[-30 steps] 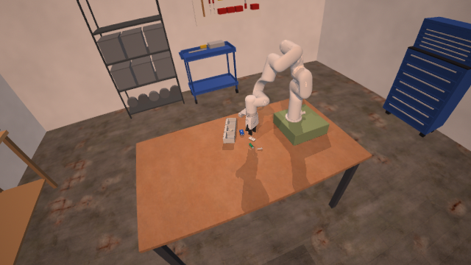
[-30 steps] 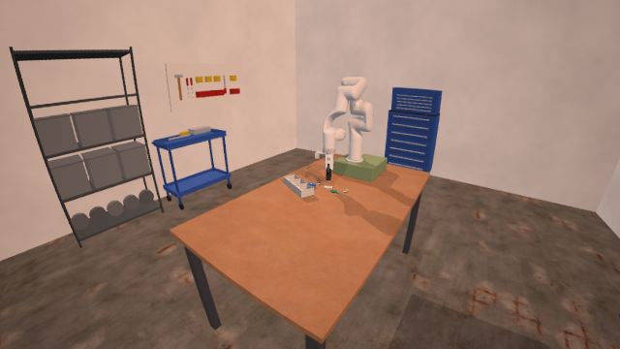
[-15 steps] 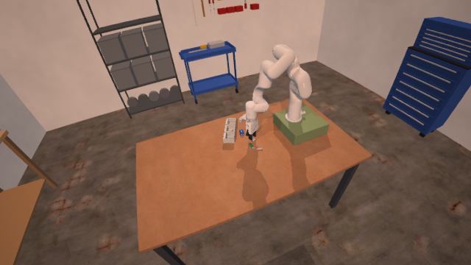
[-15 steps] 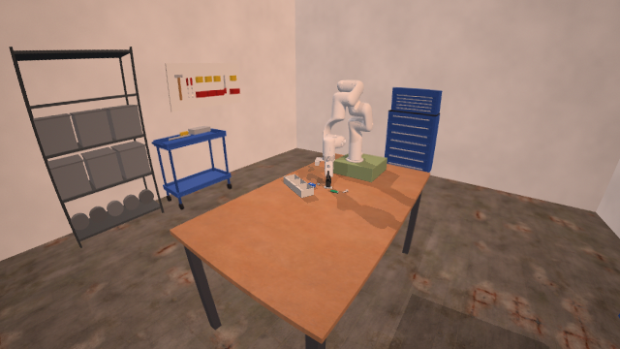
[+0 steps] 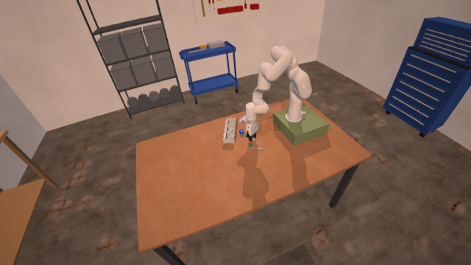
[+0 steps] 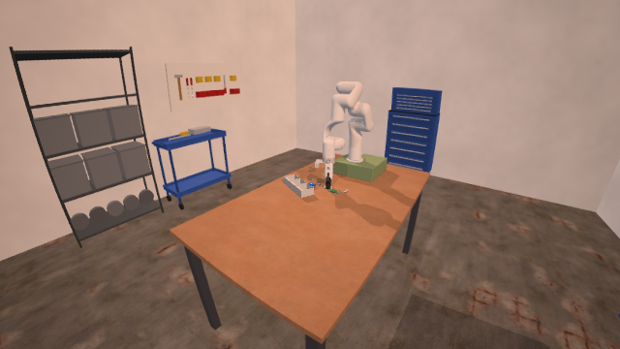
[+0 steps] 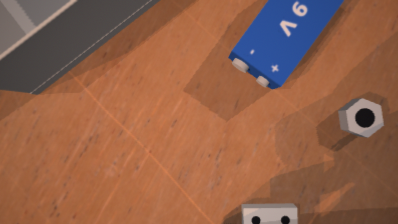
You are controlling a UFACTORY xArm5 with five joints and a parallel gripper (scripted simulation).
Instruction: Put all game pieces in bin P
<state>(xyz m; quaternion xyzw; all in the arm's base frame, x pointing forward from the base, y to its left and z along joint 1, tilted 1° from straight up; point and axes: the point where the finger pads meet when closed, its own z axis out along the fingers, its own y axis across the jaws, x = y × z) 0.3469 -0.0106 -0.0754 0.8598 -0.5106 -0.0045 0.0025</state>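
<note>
Now: hand 12 cm short of the bin marked P and 15 cm to the left of it. From my hand the other things lie so: green piece (4 cm ahead, 7 cm to the left, 1 cm below); hex nut (1 cm behind, 8 cm to the right, 2 cm below); blue block battery (5 cm ahead, 9 cm to the right, 1 cm below).
</note>
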